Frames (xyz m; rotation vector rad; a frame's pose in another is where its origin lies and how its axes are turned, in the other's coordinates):
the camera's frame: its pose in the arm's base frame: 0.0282 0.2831 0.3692 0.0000 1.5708 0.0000
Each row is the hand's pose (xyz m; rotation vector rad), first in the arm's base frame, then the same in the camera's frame.
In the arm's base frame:
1: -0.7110 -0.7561 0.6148 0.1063 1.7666 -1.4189
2: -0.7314 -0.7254 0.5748 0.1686 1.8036 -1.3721
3: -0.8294 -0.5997 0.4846 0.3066 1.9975 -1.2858
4: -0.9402 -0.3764 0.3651 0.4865 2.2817 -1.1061
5: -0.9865 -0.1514 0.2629 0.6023 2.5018 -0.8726
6: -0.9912 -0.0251 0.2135 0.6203 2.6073 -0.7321
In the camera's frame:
1: -0.2456 -1.0392 -0.7392 0.9248 0.4293 -0.7959
2: -0.2056 -1.0085 -0.7596 0.9304 0.4522 -0.7268
3: -0.1154 -0.8828 -0.8576 0.9366 0.6233 -0.5759
4: 0.0041 -0.6595 -0.9684 0.9005 0.8706 -0.3504
5: 0.1063 -0.4345 -1.0147 0.8092 1.0514 -0.1483
6: 0.1557 -0.3082 -1.0194 0.7314 1.1341 -0.0605

